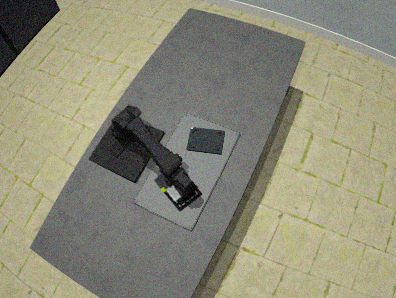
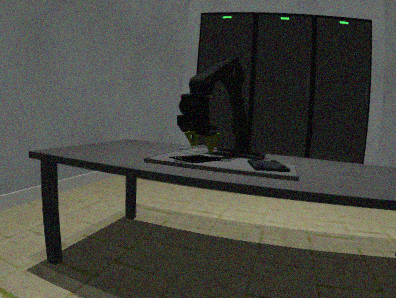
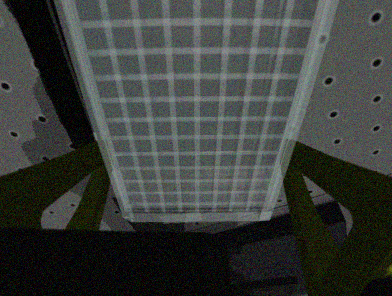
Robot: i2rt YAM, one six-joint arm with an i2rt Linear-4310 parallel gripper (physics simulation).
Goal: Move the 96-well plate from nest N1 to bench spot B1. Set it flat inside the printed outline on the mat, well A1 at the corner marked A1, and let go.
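Frame: origin at the arm's base, x ahead, y left, z up, level; centimetres.
Seen in the pictures: gripper, between the fingertips: (image 2: 202, 151) (image 3: 196, 148); arm's base, origin of its link: (image 1: 125, 140) (image 2: 240, 152).
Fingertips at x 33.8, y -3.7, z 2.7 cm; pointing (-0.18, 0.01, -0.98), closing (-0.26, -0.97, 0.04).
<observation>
Offsets run from my fingertips to a thing's top centre. "pt": to the spot under its first point. Level surfaces: height alone.
The 96-well plate @[dx +1.9, dy -0.5, dz +1.7 cm] (image 1: 173, 193) (image 2: 194, 148) (image 3: 196, 111) is pale and translucent with a grid of wells. My gripper (image 1: 174, 191) (image 2: 202, 141) (image 3: 196, 148) is shut on it, with the green fingers on its two long sides. It hangs just above the grey perforated mat @[dz -2.6 cm] (image 1: 204, 174) (image 2: 233, 165) (image 3: 349, 95), over the arm-side edge of the black B1 patch with its white outline @[pt dx +11.5, dy -0.7, dz -2.4 cm] (image 1: 191, 199) (image 2: 195, 158) (image 3: 55, 79). I cannot tell whether the plate touches the mat. The dark nest N1 @[dx -0.8, dy +26.1, dz -0.8 cm] (image 1: 205, 140) (image 2: 268, 164) stands empty at the mat's other end.
The arm's dark base plate (image 1: 108, 156) sits beside the mat on the long grey table @[dz -3.9 cm] (image 1: 217, 64) (image 2: 95, 150). Tall black cabinets (image 2: 285, 86) stand behind the table.
</observation>
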